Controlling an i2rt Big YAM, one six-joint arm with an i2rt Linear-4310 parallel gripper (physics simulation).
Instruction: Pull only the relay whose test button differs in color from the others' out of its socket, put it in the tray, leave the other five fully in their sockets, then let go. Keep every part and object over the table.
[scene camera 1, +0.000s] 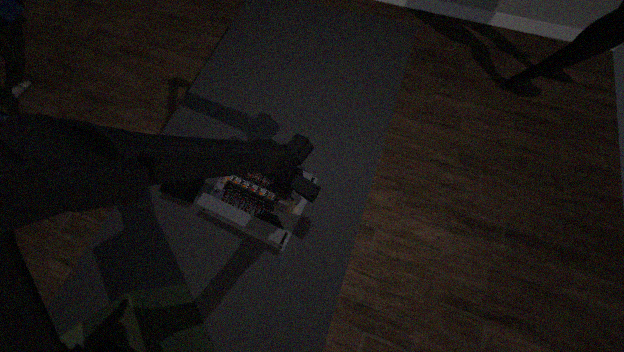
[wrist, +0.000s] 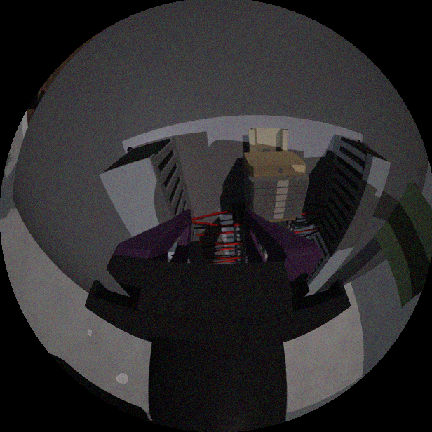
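Note:
A row of small relays (scene camera 1: 250, 188) with orange and pale parts sits inside a light-walled electrical enclosure (scene camera 1: 223, 209) (wrist: 127, 195). The odd button color cannot be made out in the dark scene view, and part of the row is under the arm. My gripper (scene camera 1: 286, 184) (wrist: 217, 215) is over the enclosure, its purple fingers partly apart with nothing seen between the tips. Red wires (wrist: 220, 233) show below and between the fingers. The gripper's body hides the relays in the wrist view. A green-rimmed thing (scene camera 1: 165, 292) (wrist: 419, 220), which looks like the tray, is beside the enclosure.
A grey block with a tan top (wrist: 276, 192) stands inside the enclosure, close to the right finger in the wrist view. Slotted ducts (wrist: 170, 175) (wrist: 347, 175) and raised walls flank the inside. The enclosure rests on a grey table (scene camera 1: 320, 95); my dark arm (scene camera 1: 165, 155) crosses it.

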